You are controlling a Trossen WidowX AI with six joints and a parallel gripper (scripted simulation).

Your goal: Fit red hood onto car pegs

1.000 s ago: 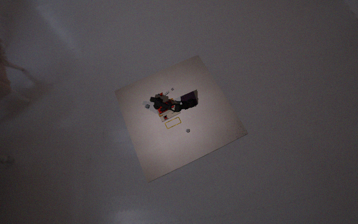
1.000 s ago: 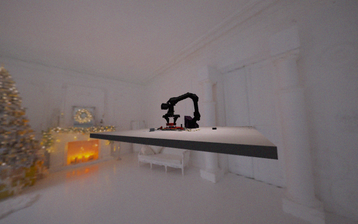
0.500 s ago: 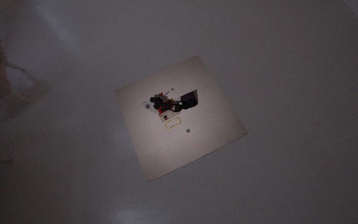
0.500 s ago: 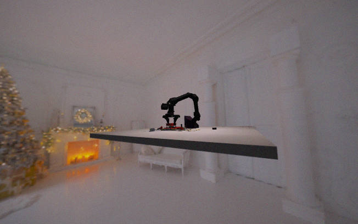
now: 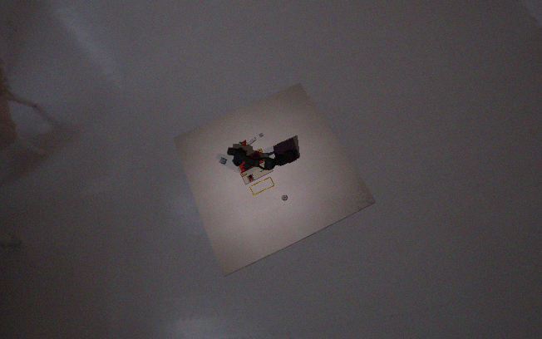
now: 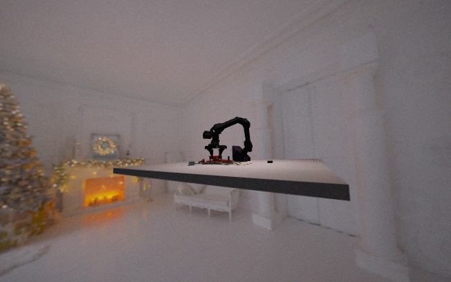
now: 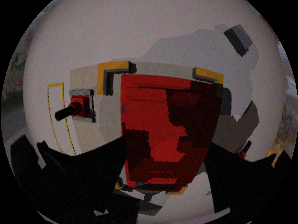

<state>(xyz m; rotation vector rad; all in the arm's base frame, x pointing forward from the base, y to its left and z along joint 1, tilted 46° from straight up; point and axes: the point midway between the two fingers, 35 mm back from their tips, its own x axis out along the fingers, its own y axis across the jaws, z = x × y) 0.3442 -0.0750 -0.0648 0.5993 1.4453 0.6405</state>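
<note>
The red hood is 1 cm above my gripper tip. The rest, counted from my gripper tip: jig 4 cm behind, 3 cm to the left, 4 cm below.
</note>
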